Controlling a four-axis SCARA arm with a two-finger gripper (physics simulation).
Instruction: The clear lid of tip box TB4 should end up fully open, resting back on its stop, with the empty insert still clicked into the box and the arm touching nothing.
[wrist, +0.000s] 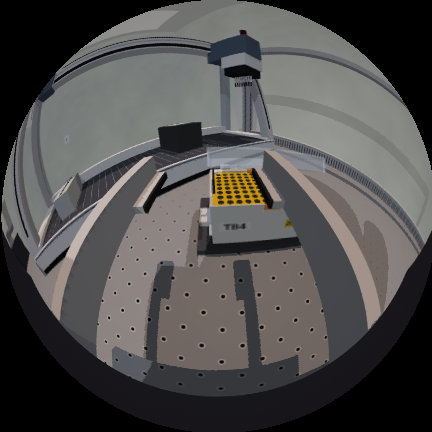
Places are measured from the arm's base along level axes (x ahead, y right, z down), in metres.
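Pixels of known places: gripper, fingertip midpoint: (207, 161).
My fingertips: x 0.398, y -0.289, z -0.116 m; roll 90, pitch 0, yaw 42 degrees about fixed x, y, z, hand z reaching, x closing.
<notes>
Behind a point stands the place of what it marks.
Tip box TB4 (255, 224) @(z -0.047, x 0.432, y -0.259 m) stands on a dark base beyond my fingers, right of the middle of the wrist view. Its yellow insert (235, 189) @(z -0.070, x 0.440, y -0.296 m) sits in the top, with empty round holes and orange clips at the near and far edges. The clear lid (232, 156) @(z -0.116, x 0.419, y -0.282 m) shows as a pale see-through strip past the far edge of the box, tipped back off the insert. I cannot tell whether it rests on its stop. My gripper (207, 161) @(z -0.116, x 0.398, y -0.289 m) is shut as far as it goes, with a gap and nothing held between the fingers. The right finger hides part of the box and lid; contact cannot be told.
A multi-channel head (242, 60) @(z -0.352, x 0.690, y -0.476 m) hangs on a column at the back. A black block (180, 137) @(z -0.099, x 0.503, y -0.515 m) and a grey box (67, 196) @(z -0.095, x 0.225, y -0.485 m) stand along the dark slatted deck (112, 175) @(z -0.063, x 0.330, y -0.551 m) at the back left. The perforated table (202, 312) @(z -0.013, x 0.337, y -0.237 m) carries the gripper's shadow.
</notes>
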